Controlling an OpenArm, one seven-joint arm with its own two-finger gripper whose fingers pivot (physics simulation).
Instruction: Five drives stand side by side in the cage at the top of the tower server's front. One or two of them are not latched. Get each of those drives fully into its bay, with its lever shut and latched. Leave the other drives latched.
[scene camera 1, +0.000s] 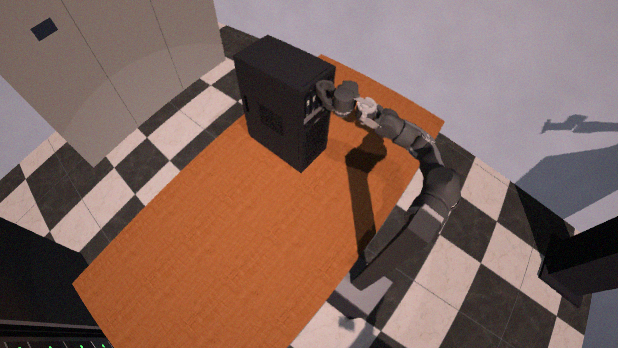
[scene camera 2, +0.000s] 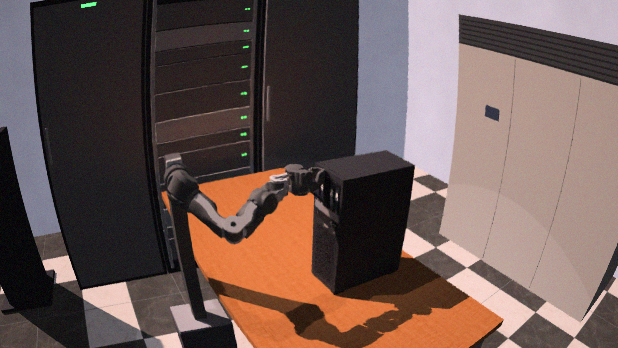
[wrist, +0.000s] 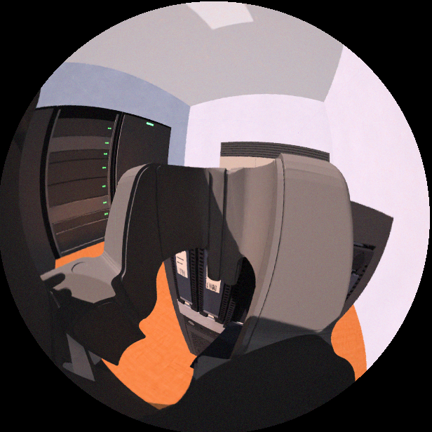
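The black tower server (scene camera 1: 272, 92) (scene camera 2: 375, 220) stands upright with its drive cage facing the arm. In the wrist view, two dark drives with white labels show between my fingers: a left drive (wrist: 184, 289) and a drive (wrist: 212, 303) beside it. Their lower ends look about even; their tops and the other drives are largely hidden by my fingers. My gripper (scene camera 1: 320, 94) (scene camera 2: 319, 175) (wrist: 231, 227) is shut and empty, its fingertips right at the upper cage front, over the upper part of the second drive. Whether they touch it, and which levers stand out, I cannot tell.
The tower stands on the orange table (scene camera 1: 215, 225) (scene camera 2: 280, 235) (wrist: 150, 370). Server racks (scene camera 2: 312, 90) (wrist: 145, 145) stand beyond one table edge, and a beige cabinet (scene camera 1: 125, 65) (scene camera 2: 545, 165) stands behind the tower. The lower front panel of the tower lies below the gripper.
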